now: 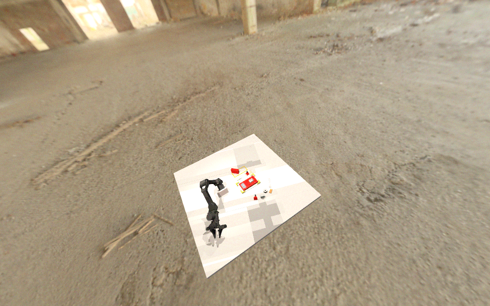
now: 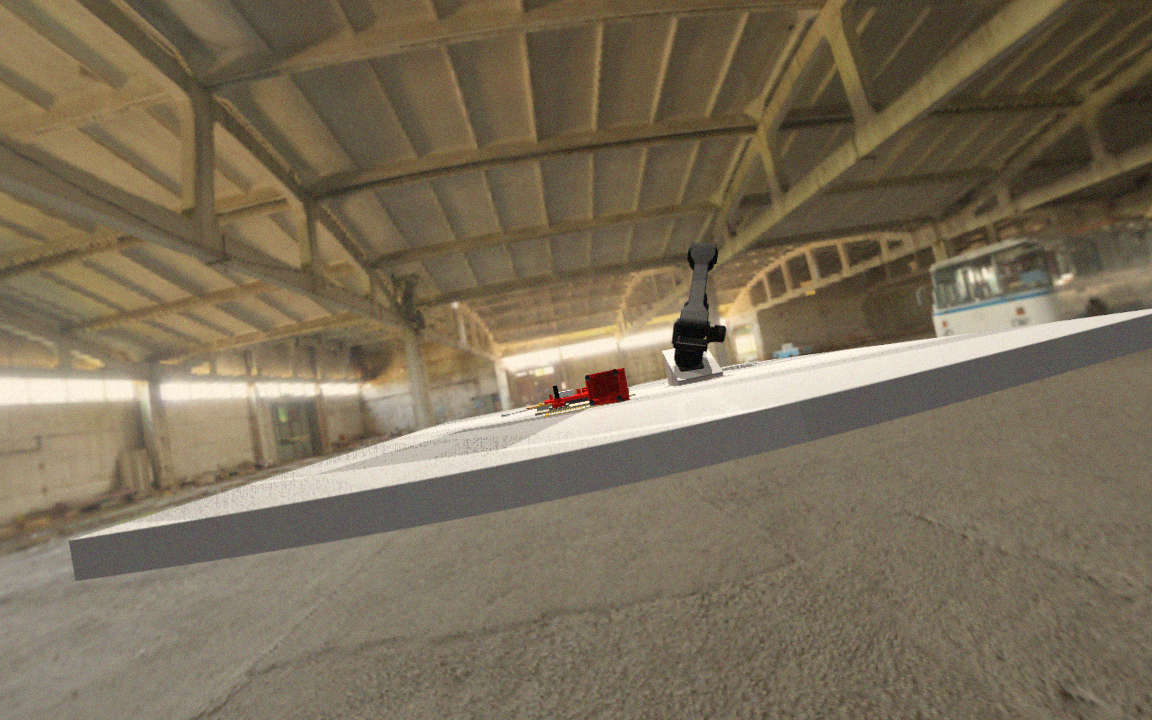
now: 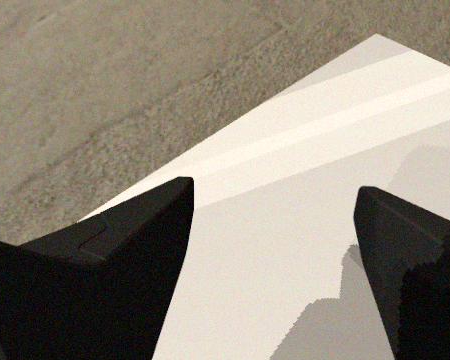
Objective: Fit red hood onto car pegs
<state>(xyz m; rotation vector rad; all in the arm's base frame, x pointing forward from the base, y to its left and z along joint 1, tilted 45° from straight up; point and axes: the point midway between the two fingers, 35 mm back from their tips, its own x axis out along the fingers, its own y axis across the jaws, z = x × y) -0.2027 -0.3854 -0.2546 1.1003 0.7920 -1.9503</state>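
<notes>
Right now my gripper tip is 64 cm to the right of the red hood, 46 cm short of it and 9 cm above it.
</notes>
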